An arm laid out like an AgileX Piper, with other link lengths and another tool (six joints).
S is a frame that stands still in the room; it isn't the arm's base.
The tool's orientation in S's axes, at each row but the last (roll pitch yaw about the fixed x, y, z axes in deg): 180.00, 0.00, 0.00; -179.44, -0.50, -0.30; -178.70, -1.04, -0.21; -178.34, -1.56, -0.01
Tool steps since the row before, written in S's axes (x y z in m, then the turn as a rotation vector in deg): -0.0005, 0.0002, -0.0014, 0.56, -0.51, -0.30; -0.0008, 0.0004, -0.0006, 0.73, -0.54, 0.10; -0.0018, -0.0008, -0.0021, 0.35, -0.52, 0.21; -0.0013, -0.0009, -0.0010, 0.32, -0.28, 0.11
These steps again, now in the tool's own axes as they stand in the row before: -0.0005, -0.0002, 0.0014, 0.56, 0.51, 0.30; -0.0008, -0.0004, 0.0006, 0.73, 0.54, -0.10; -0.0018, 0.0009, 0.0020, 0.36, 0.51, -0.22; -0.0013, 0.0009, 0.0009, 0.32, 0.28, -0.11
